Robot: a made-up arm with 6 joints. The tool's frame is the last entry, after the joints.
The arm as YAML. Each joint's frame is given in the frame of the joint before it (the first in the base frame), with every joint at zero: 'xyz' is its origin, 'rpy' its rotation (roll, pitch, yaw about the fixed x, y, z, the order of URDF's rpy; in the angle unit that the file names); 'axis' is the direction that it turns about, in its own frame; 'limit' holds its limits. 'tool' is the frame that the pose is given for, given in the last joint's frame.
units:
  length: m
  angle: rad
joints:
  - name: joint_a
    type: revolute
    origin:
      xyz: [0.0, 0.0, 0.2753]
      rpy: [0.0, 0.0, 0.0]
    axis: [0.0, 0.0, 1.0]
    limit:
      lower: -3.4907
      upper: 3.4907
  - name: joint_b
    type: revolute
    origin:
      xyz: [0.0, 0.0, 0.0]
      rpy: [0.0, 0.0, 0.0]
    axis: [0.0, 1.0, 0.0]
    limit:
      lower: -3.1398
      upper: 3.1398
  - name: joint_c
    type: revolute
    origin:
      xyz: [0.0, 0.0, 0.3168]
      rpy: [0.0, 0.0, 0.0]
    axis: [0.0, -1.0, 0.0]
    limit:
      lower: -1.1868
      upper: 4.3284
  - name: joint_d
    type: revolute
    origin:
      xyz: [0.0, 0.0, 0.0]
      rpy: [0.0, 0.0, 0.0]
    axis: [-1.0, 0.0, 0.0]
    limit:
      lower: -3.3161
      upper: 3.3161
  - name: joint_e
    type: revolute
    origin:
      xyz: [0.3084, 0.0, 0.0]
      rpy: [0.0, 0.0, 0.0]
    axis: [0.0, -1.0, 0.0]
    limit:
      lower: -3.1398
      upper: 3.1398
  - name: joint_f
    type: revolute
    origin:
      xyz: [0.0, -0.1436, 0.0]
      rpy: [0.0, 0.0, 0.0]
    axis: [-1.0, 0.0, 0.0]
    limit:
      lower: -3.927
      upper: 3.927
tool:
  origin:
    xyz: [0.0, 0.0, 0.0]
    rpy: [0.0, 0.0, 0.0]
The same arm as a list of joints. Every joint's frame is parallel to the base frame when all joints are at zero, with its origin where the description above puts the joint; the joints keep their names.
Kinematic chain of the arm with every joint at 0, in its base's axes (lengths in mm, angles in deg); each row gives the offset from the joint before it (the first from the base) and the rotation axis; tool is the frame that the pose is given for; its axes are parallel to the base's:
joint_a: xyz 0 0 275.3 axis +z
joint_b: xyz 0 0 0 axis +y
joint_c: xyz 0 0 316.8 axis -y
joint_d: xyz 0 0 0 axis -x
joint_e: xyz 308.4 0 0 axis -y
joint_f: xyz 0 -143.6 0 axis -x
tool: xyz 0 0 0
Joint limits (deg, base to tool): -200..200 -179.9..179.9 -68..248 -190..190 -179.9..179.9 -225..225

